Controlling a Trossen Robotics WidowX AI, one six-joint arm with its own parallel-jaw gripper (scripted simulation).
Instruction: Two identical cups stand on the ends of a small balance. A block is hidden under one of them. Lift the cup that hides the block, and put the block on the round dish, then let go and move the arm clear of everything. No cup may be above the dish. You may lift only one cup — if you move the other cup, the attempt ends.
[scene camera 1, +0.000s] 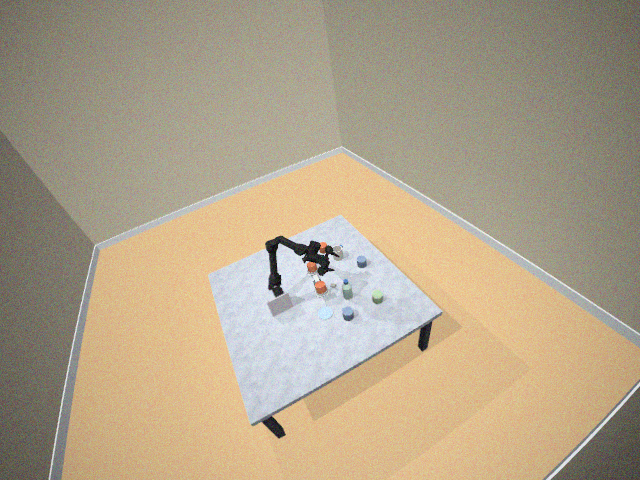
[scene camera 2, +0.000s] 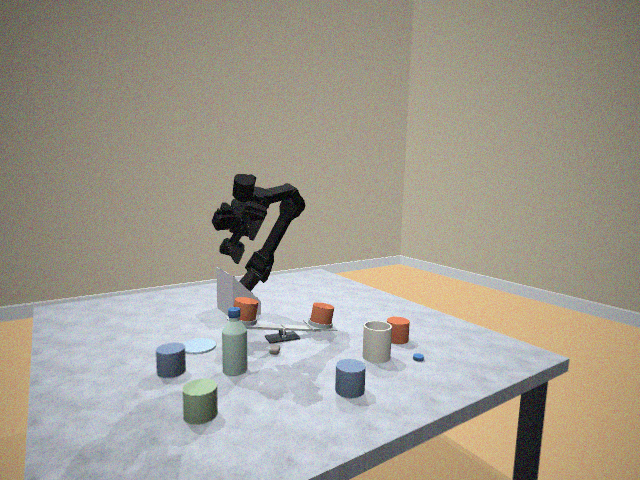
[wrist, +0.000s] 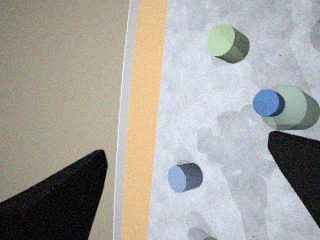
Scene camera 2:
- my gripper: 244, 251
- beige cup: 377, 335
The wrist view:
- my gripper: 187, 148
